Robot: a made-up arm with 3 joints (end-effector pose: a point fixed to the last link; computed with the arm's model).
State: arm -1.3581 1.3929 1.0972
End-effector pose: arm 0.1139 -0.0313 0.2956 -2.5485 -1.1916 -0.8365
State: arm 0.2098 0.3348 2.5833
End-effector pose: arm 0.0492 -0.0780 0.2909 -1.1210 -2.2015 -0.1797
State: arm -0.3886 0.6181 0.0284
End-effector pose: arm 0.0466 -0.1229 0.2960 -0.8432 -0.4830 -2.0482
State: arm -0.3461 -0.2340 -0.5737
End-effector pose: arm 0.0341 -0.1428 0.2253 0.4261 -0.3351 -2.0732
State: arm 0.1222 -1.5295 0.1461
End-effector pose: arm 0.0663 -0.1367 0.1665 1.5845 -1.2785 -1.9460
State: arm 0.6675 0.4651 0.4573
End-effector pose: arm 0.0660 -0.1660 0.2523 -0.3822 0.0789 -1.6847
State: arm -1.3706 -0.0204 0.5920
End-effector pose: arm 0.0151 -0.0694 0.2692 -0.8890 -2.4730 -1.1854
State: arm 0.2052 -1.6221 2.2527
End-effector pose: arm 0.0462 -0.0633 0.1744 0.4709 1.7032 1.3380
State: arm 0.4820 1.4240 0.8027
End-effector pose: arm 0.1391 -0.1504 0.2691 -1.0365 0.0545 -0.8034
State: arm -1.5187 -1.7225 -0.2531
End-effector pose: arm 0.0833 -0.1585 0.2865 0.8976 -1.7867 -0.0947
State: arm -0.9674 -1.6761 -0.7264
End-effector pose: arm 0.1089 -0.1680 0.2421 1.1656 -1.1548 -0.5715
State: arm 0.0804 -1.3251 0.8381
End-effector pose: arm 0.0315 -0.1261 0.1824 0.8539 -1.9524 -2.2358
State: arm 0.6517 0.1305 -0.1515
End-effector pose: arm 0.0391 -0.1490 0.2205 0.1228 0.5694 -1.9870
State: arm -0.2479 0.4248 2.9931
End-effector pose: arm 0.0445 -0.0517 0.2645 -1.4087 -2.3794 0.8287
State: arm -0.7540 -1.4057 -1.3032
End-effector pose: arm 0.1116 -0.1553 0.2078 1.1225 -0.4137 -0.8198
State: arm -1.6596 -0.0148 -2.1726
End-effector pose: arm 0.0419 -0.1205 0.2103 0.6514 -0.0240 -1.9325
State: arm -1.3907 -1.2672 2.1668
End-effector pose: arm 0.0412 -0.1358 0.1972 -0.1318 1.9874 -0.3355
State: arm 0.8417 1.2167 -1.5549
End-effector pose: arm 0.0575 -0.1383 0.2584 -0.7419 2.5753 -1.4142
